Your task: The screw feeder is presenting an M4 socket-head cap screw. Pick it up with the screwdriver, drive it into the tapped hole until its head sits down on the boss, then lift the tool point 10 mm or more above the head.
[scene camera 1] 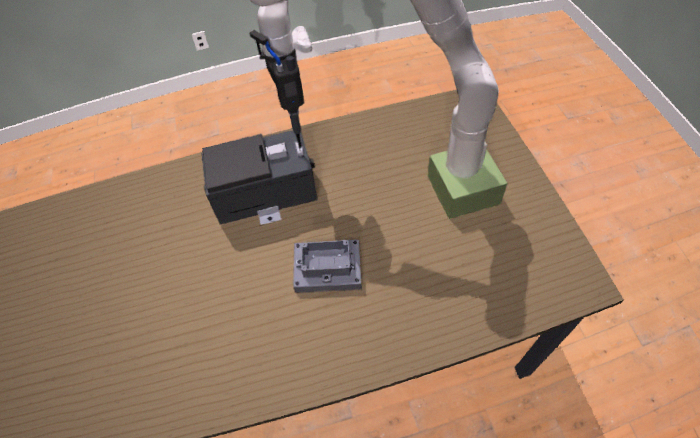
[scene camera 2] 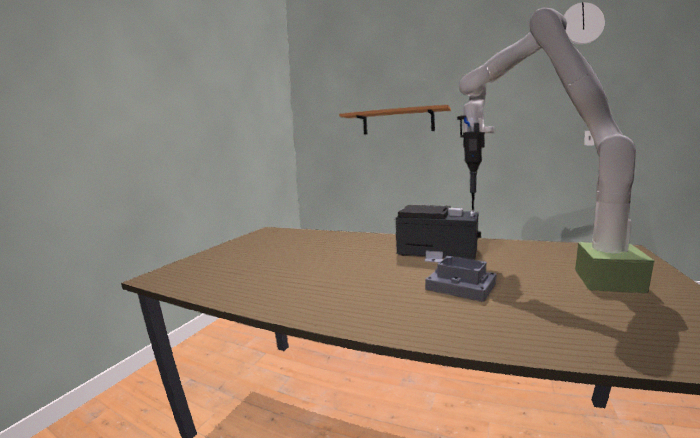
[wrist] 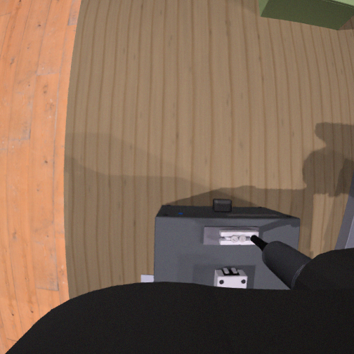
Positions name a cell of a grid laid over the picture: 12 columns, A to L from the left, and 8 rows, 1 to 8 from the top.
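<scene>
There's a dark screw feeder (wrist: G6), and it's 30 cm from the lens.
</scene>
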